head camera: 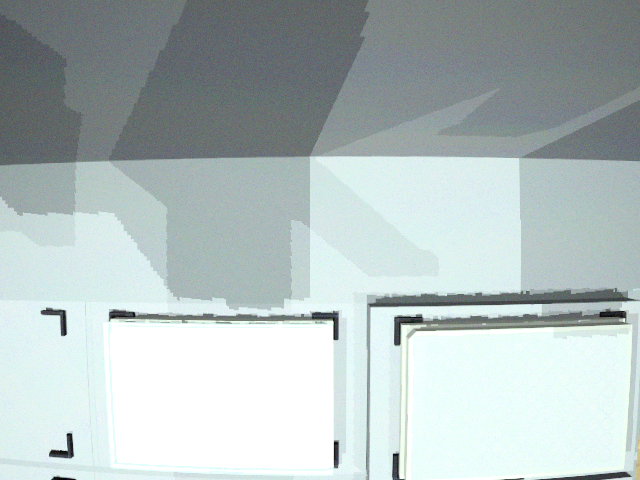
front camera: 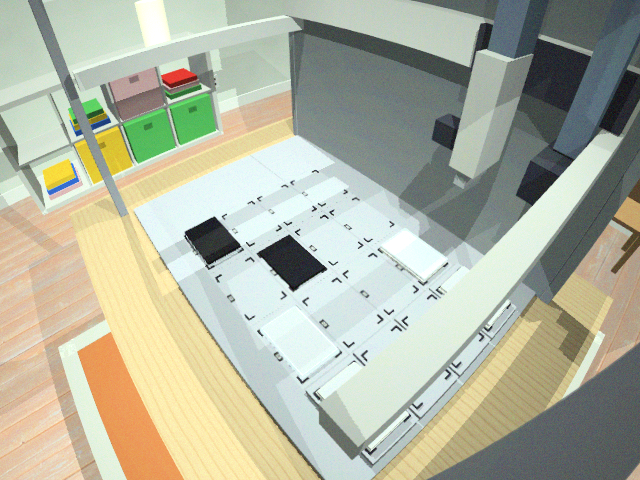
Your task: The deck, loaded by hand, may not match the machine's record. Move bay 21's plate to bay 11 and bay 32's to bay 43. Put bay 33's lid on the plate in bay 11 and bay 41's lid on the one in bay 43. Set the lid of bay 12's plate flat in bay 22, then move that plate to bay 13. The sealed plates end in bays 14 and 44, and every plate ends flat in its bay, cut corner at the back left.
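Frame: origin at the robot's base, x ahead, y left, z up, level; metres.
Seen in the pictures: robot's base at its link origin: (front camera: pixel 185 236).
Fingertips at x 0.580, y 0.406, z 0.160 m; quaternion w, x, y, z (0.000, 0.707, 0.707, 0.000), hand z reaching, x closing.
Observation:
Pixels of each thing's middle, then the offset from my fingertips to it. "spot": a spot on its surface instead.
- black plate at the middle of its body: (front camera: pixel 211 239) dx -0.516, dy -0.363, dz -0.147 m
- black lid at the middle of its body: (front camera: pixel 291 260) dx -0.353, dy -0.256, dz -0.156 m
- sealed plate at the middle of its body: (head camera: pixel 517 400) (front camera: pixel 474 295) dx -0.024, dy -0.042, dz -0.138 m
- bay 14 plate at a spot on its surface: (front camera: pixel 338 380) spot: dx -0.078, dy -0.366, dz -0.131 m
In the front view, a black plate (front camera: pixel 212 240) with a smooth black top sits in bay 11. The black lid (front camera: pixel 292 260) lies flat in bay 22. A white plate (front camera: pixel 299 341) sits in bay 13. Another white plate (front camera: pixel 413 253) (head camera: pixel 222 395) sits in bay 43 with a smooth, bright top; whether that top is a lid is unclear. The sealed plate (front camera: pixel 450 281) (head camera: pixel 516 403) in bay 44 lies flat, cut corner at back left. The bay 14 plate (front camera: pixel 338 380) is partly hidden. My gripper's dark body is raised at the right; its jaws are hidden.
A pale beam (front camera: pixel 413 356) crosses over the deck's right side, hiding parts of bays. The parked grey pipetting stage (front camera: pixel 488 113) hangs at the back right. A grey wall (front camera: pixel 372 118) (head camera: pixel 248 93) stands behind the deck. A shelf with coloured boxes is at the far left.

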